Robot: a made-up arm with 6 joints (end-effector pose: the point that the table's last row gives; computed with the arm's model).
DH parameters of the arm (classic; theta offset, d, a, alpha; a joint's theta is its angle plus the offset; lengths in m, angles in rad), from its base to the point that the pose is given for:
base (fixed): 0 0.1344 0 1.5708
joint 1: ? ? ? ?
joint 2: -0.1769 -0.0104 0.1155 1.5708
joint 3: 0 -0.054 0.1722 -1.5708
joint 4: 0 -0.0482 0.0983 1.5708
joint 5: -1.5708 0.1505 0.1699 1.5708
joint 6: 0 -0.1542 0.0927 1.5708
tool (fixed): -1.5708 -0.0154 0 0
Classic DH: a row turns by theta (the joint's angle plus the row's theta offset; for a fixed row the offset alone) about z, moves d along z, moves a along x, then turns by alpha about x.
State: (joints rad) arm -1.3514 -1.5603 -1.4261 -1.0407 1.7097 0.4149
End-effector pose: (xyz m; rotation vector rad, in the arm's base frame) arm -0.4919 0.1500 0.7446 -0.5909 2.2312 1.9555
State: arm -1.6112 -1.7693 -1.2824 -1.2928 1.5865 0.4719
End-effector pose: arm -0.2072 0.0438 0.8938 0.0186 -1.7230 -2.1762
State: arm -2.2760 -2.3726 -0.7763 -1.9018 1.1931 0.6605
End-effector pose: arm 0.4196 -0.1056 0.4913 -1.3893 0.2037 -1.3695
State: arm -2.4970 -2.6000 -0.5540 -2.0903 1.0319 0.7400
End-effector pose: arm 0.3795 -0.0710 0.2838 -1.6298 0.8953 -0.7857
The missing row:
joint 1: 0.1769 0 -0.3847 0
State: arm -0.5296 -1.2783 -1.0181 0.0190 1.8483 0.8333
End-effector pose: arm -0.6407 0.3048 -0.1649 -1.3045 1.9310 0.1417
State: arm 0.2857 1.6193 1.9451 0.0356 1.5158 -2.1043
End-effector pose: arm -0.3020 -0.3417 -0.1585 -0.6674 0.9627 0.8501
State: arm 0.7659 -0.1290 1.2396 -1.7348 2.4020 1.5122
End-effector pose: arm -0.2889 0.0328 -0.2199 0.5287 -2.8767 0.2321
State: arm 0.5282 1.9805 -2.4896 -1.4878 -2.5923 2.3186
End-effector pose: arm -0.4606 -0.0526 -0.1402 1.6179 -0.4715 -2.2340
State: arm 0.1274 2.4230 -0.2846 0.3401 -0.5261 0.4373
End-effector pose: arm -0.5989 0.4321 0.2979 -1.2143 -2.8373 -0.3324
